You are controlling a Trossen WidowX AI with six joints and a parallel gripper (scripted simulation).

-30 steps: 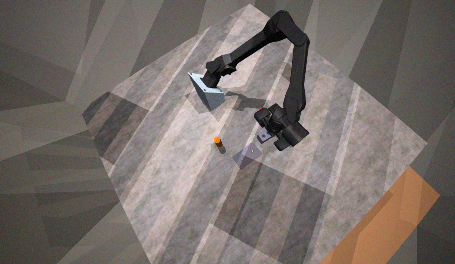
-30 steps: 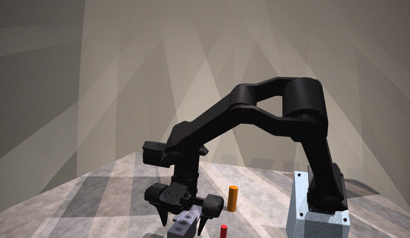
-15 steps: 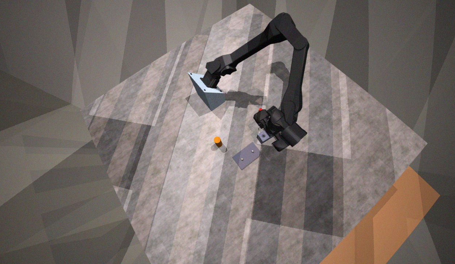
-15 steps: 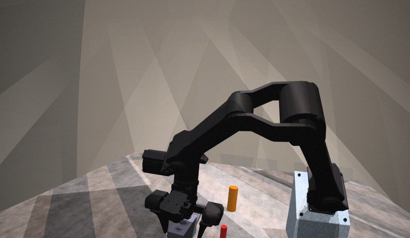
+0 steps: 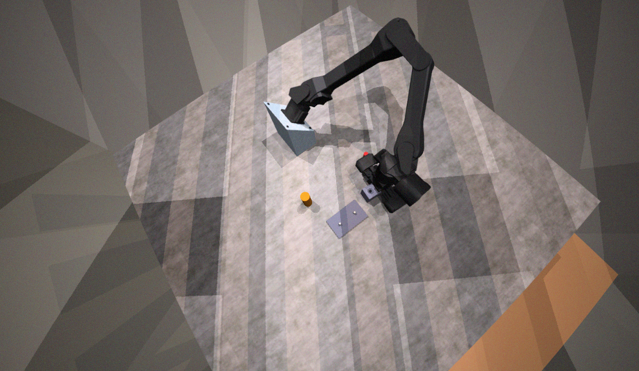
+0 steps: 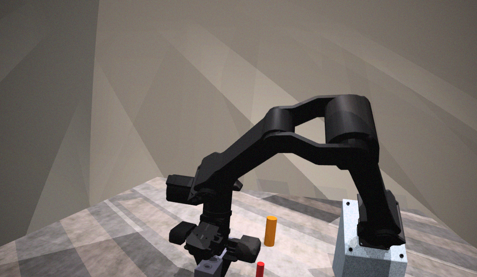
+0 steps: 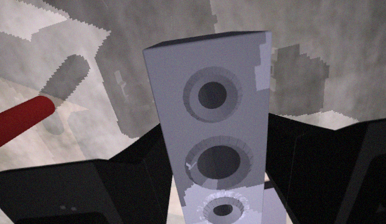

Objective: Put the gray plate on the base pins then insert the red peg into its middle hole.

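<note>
Now: gripper tip 14 cm to the left of the base and 2 cm short of it. Also, from my gripper tip: orange cylinder (21 cm to the right, 10 cm behind, 3 cm above); then red peg (10 cm behind, 3 cm to the left, 3 cm above); then gray plate (3 cm above).
</note>
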